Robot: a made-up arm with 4 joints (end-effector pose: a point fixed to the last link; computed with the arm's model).
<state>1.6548 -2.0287 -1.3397 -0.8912</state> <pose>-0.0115 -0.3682 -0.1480 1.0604 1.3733 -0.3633</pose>
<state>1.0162 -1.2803 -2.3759 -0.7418</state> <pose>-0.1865 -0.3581 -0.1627 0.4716 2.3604 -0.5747</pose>
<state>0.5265 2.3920 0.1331 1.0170</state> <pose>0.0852 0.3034 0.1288 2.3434 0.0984 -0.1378</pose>
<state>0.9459 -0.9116 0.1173 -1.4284</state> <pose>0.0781 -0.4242 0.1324 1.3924 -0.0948 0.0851</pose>
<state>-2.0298 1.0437 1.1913 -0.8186</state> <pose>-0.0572 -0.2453 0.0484 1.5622 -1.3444 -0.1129</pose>
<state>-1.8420 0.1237 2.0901 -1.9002</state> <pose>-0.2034 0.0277 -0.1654 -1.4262 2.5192 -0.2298</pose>
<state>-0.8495 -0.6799 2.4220 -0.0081</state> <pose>-0.2247 -0.0023 -0.2017 0.6654 -1.8431 -1.7540</pose>
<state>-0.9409 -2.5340 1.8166 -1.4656</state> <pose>-0.1685 0.4997 0.1073 -0.9328 1.0311 1.6223</pose>
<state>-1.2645 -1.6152 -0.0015 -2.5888</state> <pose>0.0841 0.4903 0.0543 -0.8147 -0.0015 -0.0002</pose>
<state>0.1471 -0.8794 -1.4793 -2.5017</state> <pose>-0.0512 -0.1511 -0.3440 -2.2692 -1.3131 1.6037</pose>
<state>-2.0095 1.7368 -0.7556 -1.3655</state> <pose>0.0658 -0.2391 0.0512 1.5521 0.7204 -0.4381</pose>
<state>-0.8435 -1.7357 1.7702 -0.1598</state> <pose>-0.1392 0.2976 -0.1877 1.8061 -0.7960 -2.1078</pose>
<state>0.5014 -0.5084 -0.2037 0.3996</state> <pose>0.0804 -0.3421 0.0024 -0.3912 0.2008 0.0414</pose>
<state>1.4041 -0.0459 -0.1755 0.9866</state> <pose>0.0781 -0.2258 0.4198 -2.3374 0.2193 -0.0412</pose>
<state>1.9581 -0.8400 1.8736 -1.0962</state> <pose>-0.1763 -0.1377 0.5434 -0.0151 -0.8379 1.6758</pose>
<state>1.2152 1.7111 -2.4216 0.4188</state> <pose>-0.2169 0.2036 0.2748 1.0766 -0.8963 2.7318</pose>
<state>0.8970 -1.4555 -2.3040 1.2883</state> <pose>-0.2208 -0.2875 -0.2171 -0.3706 1.4071 1.8609</pose>
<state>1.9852 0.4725 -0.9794 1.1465</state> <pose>-0.0108 0.0453 0.5096 2.3982 -1.0410 0.8006</pose>
